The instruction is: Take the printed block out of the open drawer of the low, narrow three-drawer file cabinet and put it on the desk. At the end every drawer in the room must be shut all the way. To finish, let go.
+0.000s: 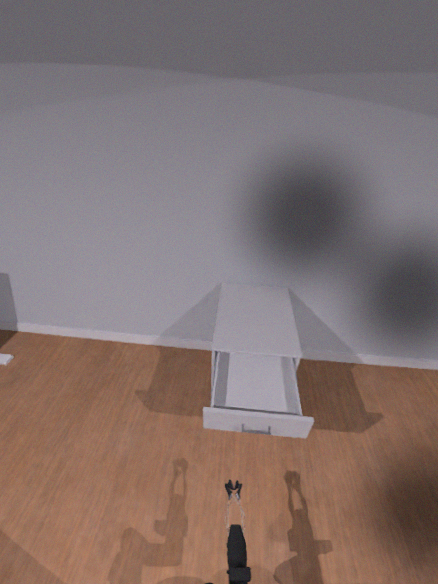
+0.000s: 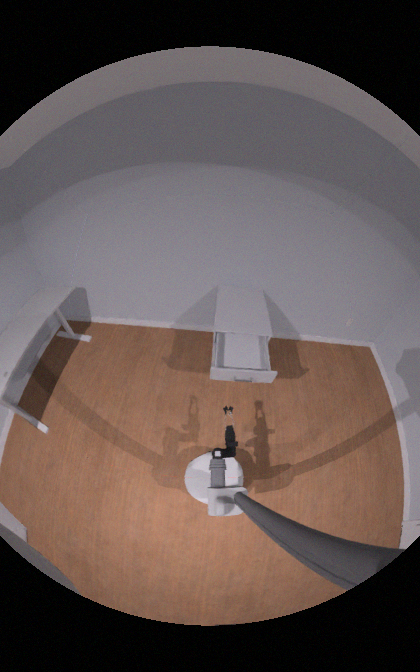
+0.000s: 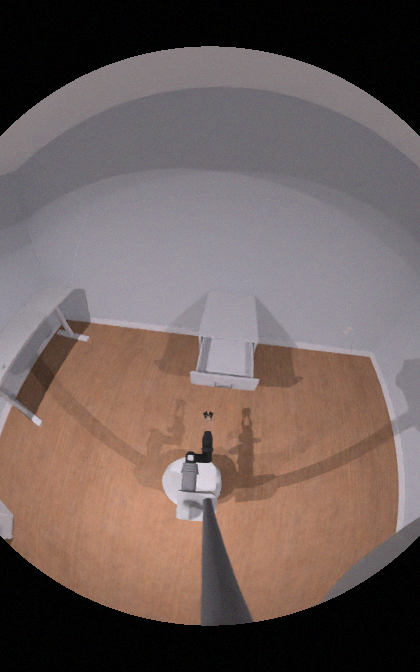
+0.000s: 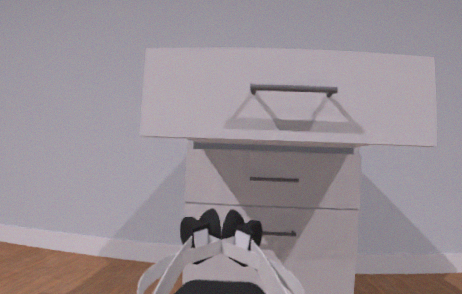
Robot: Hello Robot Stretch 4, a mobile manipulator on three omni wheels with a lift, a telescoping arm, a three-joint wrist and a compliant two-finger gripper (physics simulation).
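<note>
The low white file cabinet (image 1: 257, 320) (image 2: 242, 310) (image 3: 230, 315) (image 4: 320, 192) stands against the wall. Its top drawer (image 1: 225, 419) (image 2: 225, 373) (image 3: 205, 378) (image 4: 200, 90) is pulled far out; no block shows in the visible part of its inside. The two lower drawers look shut. My gripper (image 1: 233, 484) (image 2: 228, 409) (image 3: 208, 414) (image 4: 221, 226) is shut, its pads close together with nothing between them, in front of the cabinet and apart from it, below the open drawer's front. The white desk (image 2: 35, 312) (image 3: 30, 317) stands at the left. A tiny dark spot (image 2: 6, 374) (image 3: 3, 366) shows on it, too small to identify.
The desk's feet (image 2: 75, 337) (image 3: 74, 337) reach out over the wooden floor (image 1: 100, 425). My round white base (image 2: 197, 477) (image 3: 175, 482) stands back from the cabinet. A light object (image 2: 12, 522) (image 3: 5, 522) is partly visible at the lower left edge.
</note>
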